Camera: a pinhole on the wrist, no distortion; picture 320 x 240 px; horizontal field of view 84.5 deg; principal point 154.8 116.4 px. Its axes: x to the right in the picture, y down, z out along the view. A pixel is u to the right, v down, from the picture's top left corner.
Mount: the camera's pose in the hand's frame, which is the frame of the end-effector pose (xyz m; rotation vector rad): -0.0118 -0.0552 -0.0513 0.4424 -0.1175 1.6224
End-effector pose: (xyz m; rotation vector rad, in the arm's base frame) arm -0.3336 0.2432 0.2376 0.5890 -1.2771 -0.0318
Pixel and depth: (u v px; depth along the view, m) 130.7 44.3 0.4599
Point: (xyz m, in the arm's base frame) -0.4595 -0.1849 0.4239
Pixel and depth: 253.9 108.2 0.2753
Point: -0.5456 0.1237 0.3259
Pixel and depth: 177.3 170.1 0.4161
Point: -0.6388 -0.0232 0.1865
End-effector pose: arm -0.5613 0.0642 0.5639 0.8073 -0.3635 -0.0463
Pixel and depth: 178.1 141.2 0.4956
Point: -0.6710 -0.3629 0.7293
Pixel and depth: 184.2 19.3 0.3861
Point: -0.3892 -0.2546 0.7556
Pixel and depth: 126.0 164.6 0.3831
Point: -0.6651 -0.3143 0.5622
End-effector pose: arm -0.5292 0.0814 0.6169 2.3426 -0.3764 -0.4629
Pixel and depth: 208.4 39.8 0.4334
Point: -0.4428 -0.1909 0.2752
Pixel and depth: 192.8 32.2 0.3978
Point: -0.4213 -0.1384 0.2883
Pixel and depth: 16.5 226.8 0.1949
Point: -0.6075 0.2530 0.3769
